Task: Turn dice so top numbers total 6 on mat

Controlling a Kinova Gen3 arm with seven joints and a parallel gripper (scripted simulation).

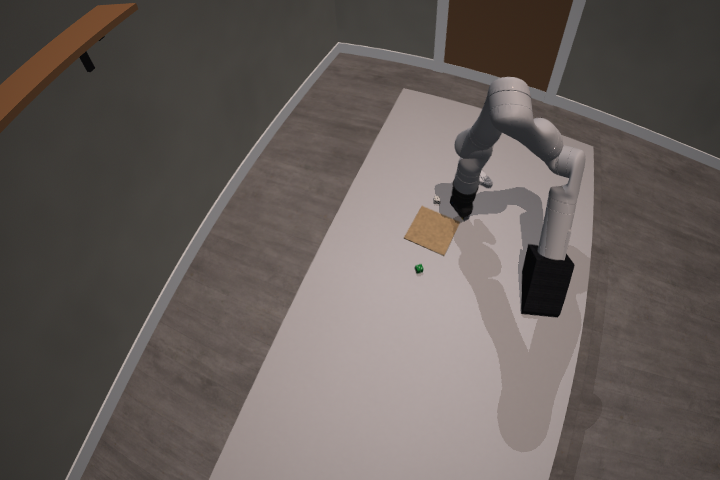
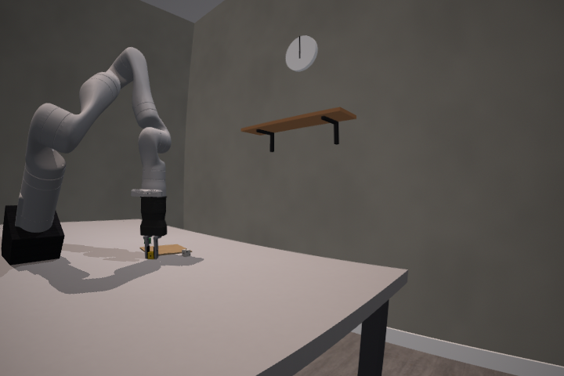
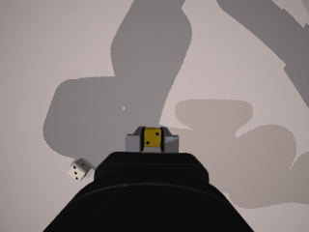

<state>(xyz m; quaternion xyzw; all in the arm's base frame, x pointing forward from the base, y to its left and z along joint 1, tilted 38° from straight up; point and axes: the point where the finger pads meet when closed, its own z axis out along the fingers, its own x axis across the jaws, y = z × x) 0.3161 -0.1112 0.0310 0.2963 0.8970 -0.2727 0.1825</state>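
My hand is 10 mm above the yellow die. From my hand the other things lie so: green die (80 mm ahead, 240 mm to the left, 10 mm below); then tan mat (80 mm ahead, 90 mm to the left, 20 mm below); then white die (100 mm ahead, 20 mm to the right, 10 mm below).
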